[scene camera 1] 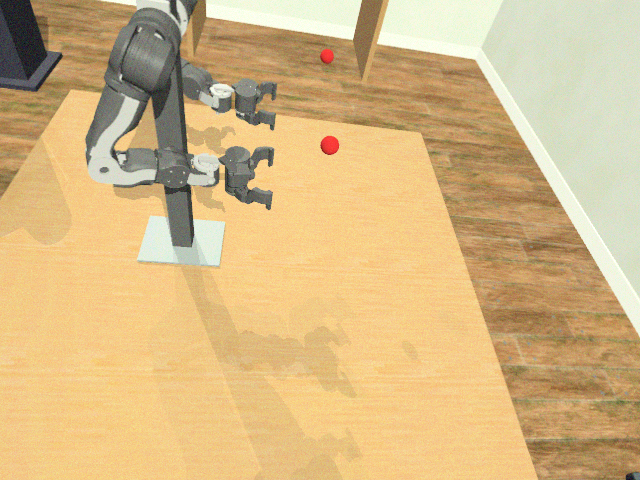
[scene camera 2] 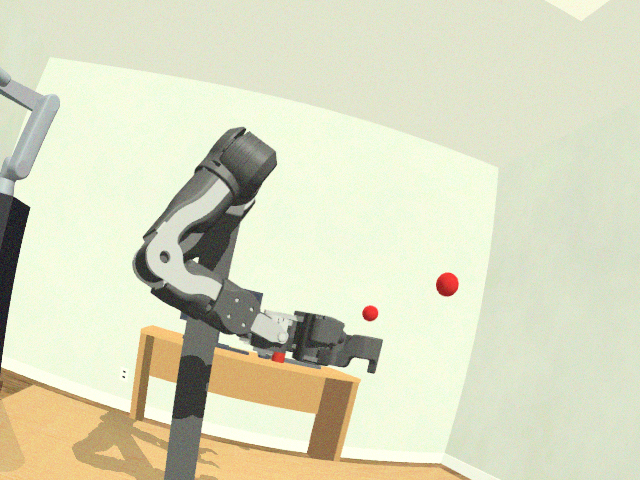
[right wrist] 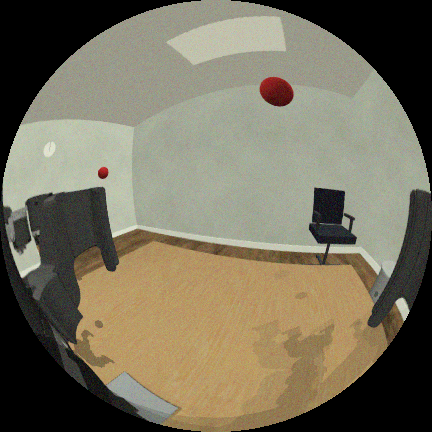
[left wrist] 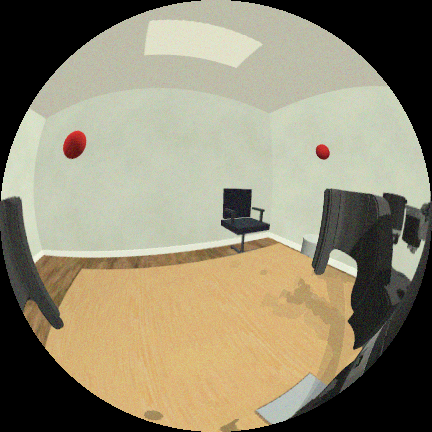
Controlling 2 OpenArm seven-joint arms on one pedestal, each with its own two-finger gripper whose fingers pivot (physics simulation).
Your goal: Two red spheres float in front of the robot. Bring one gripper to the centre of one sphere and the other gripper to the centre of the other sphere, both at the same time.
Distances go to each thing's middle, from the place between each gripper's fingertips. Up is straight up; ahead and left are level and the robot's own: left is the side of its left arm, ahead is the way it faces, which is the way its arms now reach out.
My left gripper is now 260 mm past the pale base plate (scene camera 1: 156,247), 150 mm to the left of it and 440 mm above it.
Right now my right hand is 260 mm past the pale base plate, 150 mm to the right of it and 440 mm above it.
